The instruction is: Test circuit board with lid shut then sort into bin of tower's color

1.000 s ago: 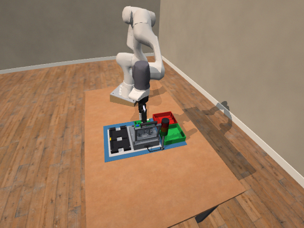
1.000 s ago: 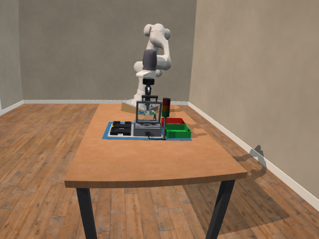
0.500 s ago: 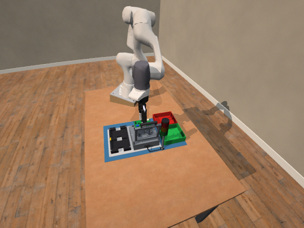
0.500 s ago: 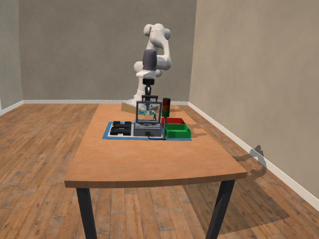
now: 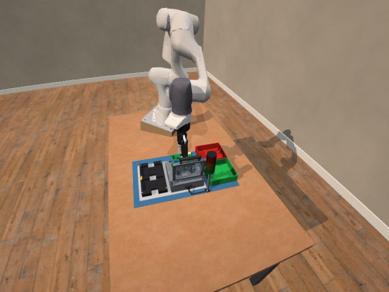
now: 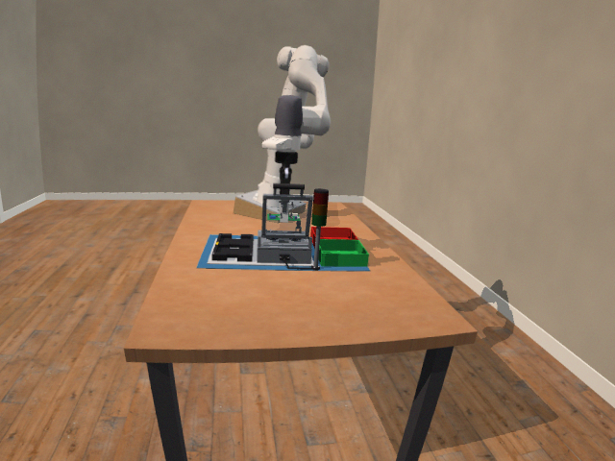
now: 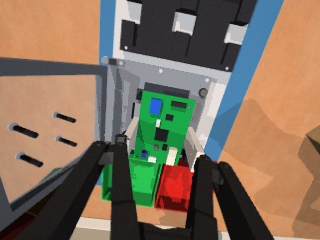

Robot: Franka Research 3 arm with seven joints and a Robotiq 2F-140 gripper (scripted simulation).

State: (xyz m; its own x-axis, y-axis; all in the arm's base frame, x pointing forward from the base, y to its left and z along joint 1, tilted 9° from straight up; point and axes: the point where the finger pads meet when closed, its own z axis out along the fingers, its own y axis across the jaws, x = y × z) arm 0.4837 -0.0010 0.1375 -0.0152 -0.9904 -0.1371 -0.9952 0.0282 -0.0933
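Right now the green circuit board is 20 mm below my hand. Also, from my hand: tester lid (130 mm ahead, 30 mm above); then green bin (50 mm ahead, 200 mm to the left, 140 mm below); then dark plate (10 mm ahead, 10 mm to the left, 80 mm below).
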